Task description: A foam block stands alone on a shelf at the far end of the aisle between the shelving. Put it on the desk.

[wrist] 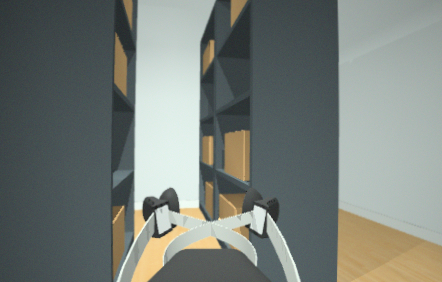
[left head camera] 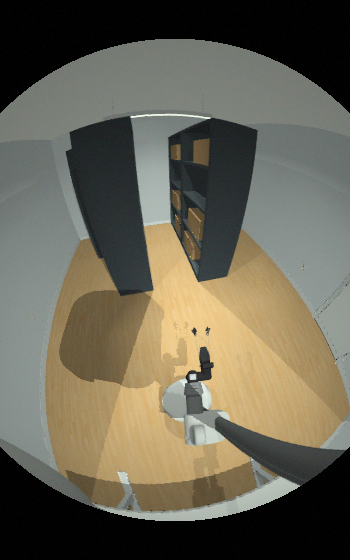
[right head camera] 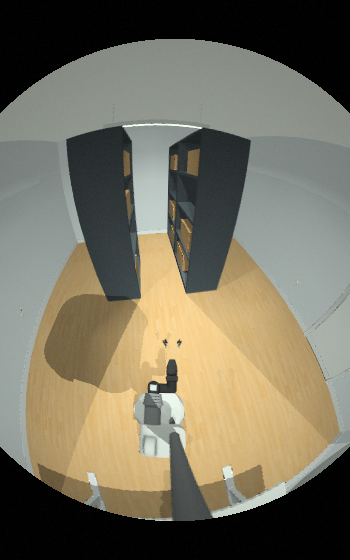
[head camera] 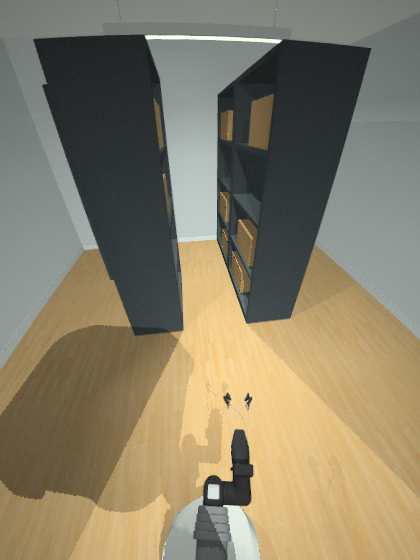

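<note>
My gripper is open, with no object between its fingertips. It points toward the aisle, in front of the shelving. The left shelving and the right shelving stand on either side of the aisle. No foam block can be made out in these views; the insides of the left shelving are mostly hidden. Part of the desk shows at the bottom edge of both side head views, behind the robot.
Brown boxes stand in several compartments of the right shelving. More boxes show in the left shelving. Wooden floor runs between the units to the pale end wall.
</note>
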